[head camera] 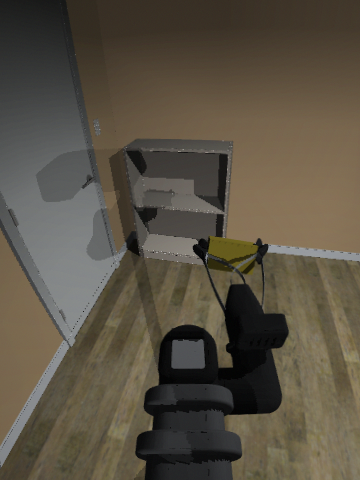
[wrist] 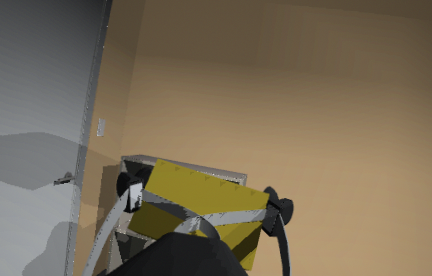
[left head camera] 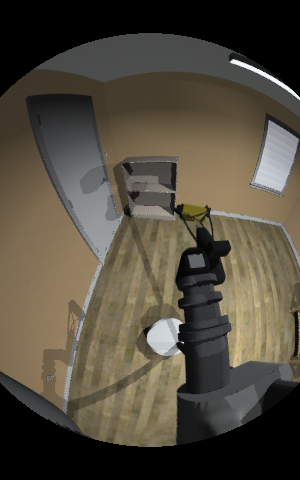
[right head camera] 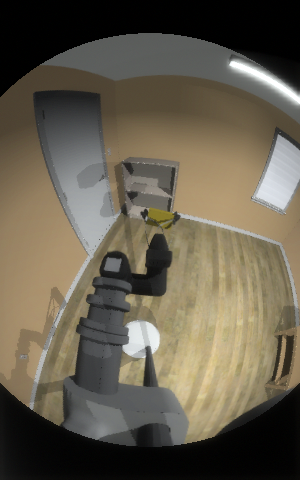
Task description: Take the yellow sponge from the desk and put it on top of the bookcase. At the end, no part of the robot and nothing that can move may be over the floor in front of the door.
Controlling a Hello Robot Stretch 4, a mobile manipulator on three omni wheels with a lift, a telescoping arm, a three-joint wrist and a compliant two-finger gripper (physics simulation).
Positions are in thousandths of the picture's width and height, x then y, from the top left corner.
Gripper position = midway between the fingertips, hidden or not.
I see my gripper (head camera: 638, 503), a yellow sponge (head camera: 651, 526), a grey door (head camera: 179, 507) and a grey bookcase (head camera: 540, 349).
The yellow sponge is seen too in the wrist view (wrist: 473, 705). My gripper shows as well in the wrist view (wrist: 476, 697). The grey door is seen too in the wrist view (wrist: 133, 208), in the left head camera view (left head camera: 212, 259) and in the right head camera view (right head camera: 228, 255).
